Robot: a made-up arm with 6 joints.
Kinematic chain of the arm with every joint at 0, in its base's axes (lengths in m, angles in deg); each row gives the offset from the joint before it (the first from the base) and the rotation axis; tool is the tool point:
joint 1: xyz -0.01 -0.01 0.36 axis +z
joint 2: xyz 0.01 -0.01 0 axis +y
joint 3: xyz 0.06 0 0.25 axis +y
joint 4: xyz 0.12 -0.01 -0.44 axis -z
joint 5: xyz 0 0.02 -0.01 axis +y
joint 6: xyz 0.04 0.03 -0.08 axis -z
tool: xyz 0 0.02 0
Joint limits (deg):
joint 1: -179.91..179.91
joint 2: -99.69..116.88
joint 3: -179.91..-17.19
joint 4: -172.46..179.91
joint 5: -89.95..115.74
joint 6: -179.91..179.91
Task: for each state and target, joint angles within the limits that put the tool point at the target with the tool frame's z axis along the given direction. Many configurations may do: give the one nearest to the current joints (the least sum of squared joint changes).
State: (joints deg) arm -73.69 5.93 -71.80 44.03 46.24 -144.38
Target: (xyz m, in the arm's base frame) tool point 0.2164 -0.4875 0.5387 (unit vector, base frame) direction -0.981 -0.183 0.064
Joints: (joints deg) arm -70.47 -12.00 -51.77 90.66 80.34 -143.68
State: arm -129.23 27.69 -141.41 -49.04 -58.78 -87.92
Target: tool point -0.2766 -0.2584 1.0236 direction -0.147 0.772 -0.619
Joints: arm -147.14 6.81 -144.73 -74.98 -48.91 -89.07
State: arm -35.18 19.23 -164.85 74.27 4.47 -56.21
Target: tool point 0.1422 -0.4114 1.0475 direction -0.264 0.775 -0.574
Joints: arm -64.98 4.47 -128.22 74.18 -5.28 -76.77
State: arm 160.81 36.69 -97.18 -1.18 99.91 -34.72
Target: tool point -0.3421 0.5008 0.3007 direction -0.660 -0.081 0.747
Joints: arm 124.15 29.68 -87.04 -36.74 81.53 -36.72
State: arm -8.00 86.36 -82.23 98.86 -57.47 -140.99
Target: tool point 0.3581 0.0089 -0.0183 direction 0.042 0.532 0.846
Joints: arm 17.75 47.23 -46.66 111.42 -32.03 -144.55
